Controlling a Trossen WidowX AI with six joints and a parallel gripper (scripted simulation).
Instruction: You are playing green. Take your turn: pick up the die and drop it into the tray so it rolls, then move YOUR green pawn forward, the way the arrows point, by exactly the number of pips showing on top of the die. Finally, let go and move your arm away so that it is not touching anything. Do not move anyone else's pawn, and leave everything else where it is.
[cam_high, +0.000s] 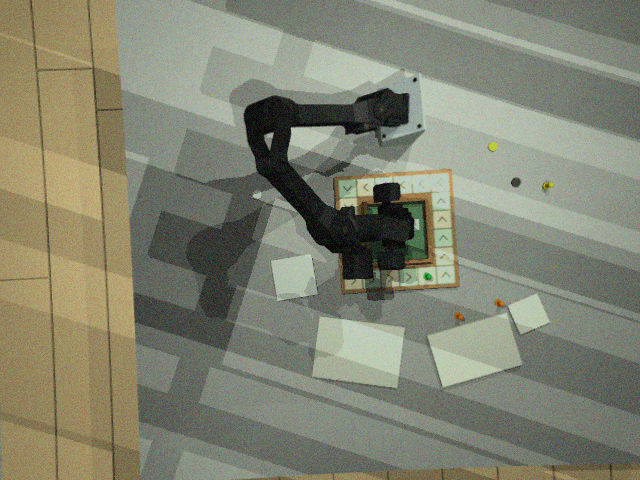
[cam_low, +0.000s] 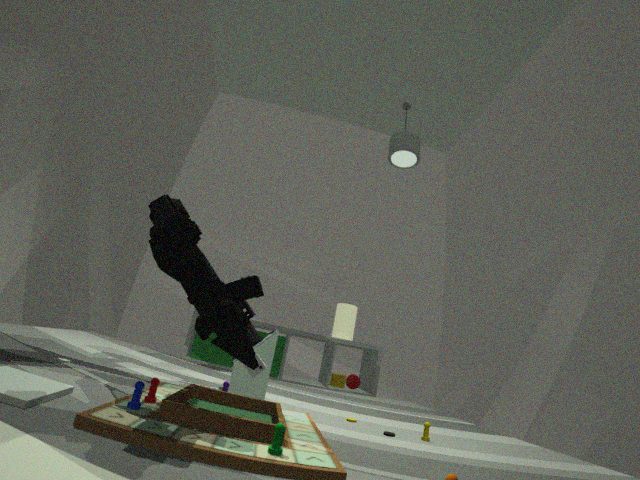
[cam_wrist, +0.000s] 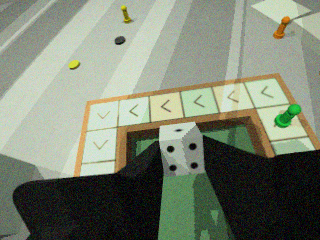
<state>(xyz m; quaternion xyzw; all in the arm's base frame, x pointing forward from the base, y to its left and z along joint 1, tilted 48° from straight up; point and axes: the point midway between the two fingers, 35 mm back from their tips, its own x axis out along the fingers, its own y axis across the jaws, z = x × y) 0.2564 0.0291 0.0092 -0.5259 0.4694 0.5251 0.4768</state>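
Right now my gripper tip is right at the white die. Round my gripper tip: green tray 10 mm ahead, 20 mm to the right, 90 mm below; then green pawn 120 mm ahead, 50 mm to the left, 60 mm below; then purple pawn 100 mm behind, 50 mm to the right, 60 mm below.
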